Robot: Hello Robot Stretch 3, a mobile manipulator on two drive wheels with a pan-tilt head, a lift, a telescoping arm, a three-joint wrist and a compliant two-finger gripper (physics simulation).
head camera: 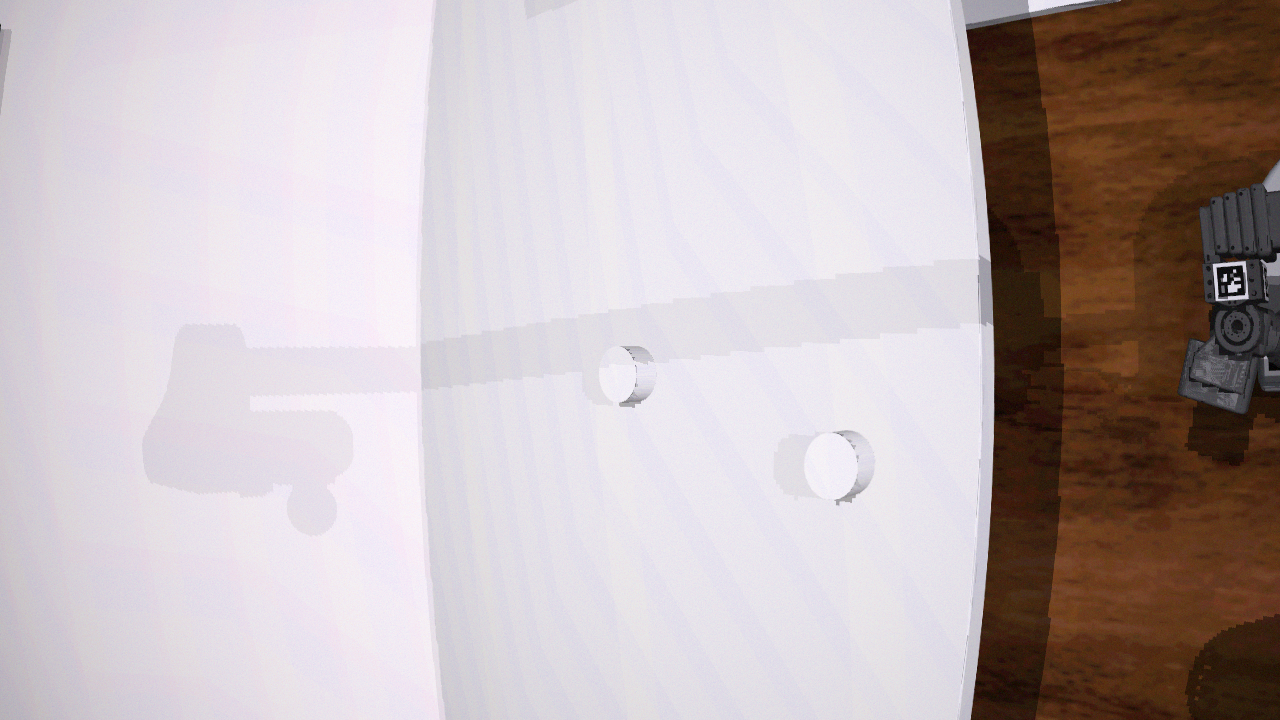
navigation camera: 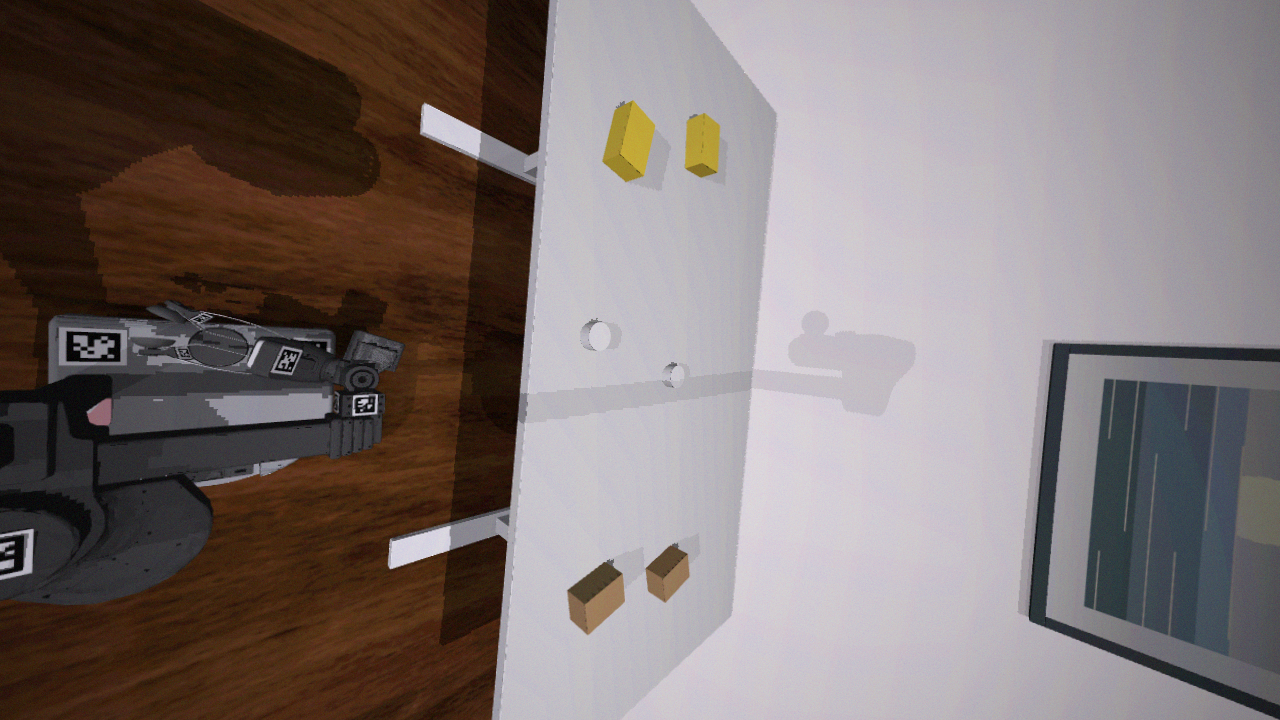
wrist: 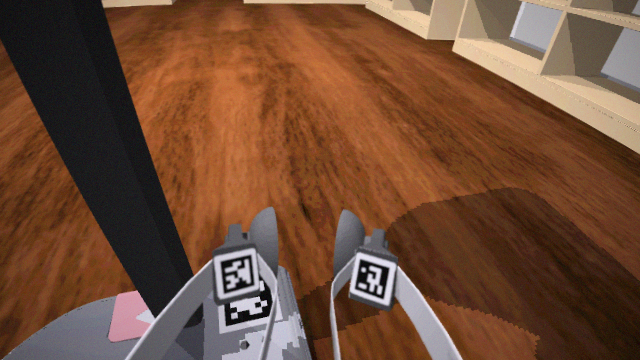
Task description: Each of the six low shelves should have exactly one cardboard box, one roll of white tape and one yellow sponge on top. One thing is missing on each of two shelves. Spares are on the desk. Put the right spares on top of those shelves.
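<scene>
The white desk [head camera: 716,582] [navigation camera: 617,474] stands against the wall. Two white tape rolls lie near its middle: the nearer roll [head camera: 836,465] [navigation camera: 596,335] and the farther roll [head camera: 626,374] [navigation camera: 675,375]. Two yellow sponges [navigation camera: 629,141] [navigation camera: 702,145] are at the top end of the desk in the navigation view, and two cardboard boxes [navigation camera: 595,600] [navigation camera: 668,574] at the bottom end. My gripper [wrist: 307,233] [navigation camera: 161,328] is open with nothing between its fingers, folded back over the base, away from the desk. Low shelves [wrist: 550,90] [wrist: 442,22] show partly at the wrist view's upper right; their tops are not visible.
The desk's feet [navigation camera: 456,134] [navigation camera: 438,543] reach out over the wooden floor [navigation camera: 429,313] [wrist: 320,125] towards my base. A framed picture [navigation camera: 1042,483] hangs on the wall. My dark mast [wrist: 95,150] fills the wrist view's left side. More shelf bases run along that view's top edge.
</scene>
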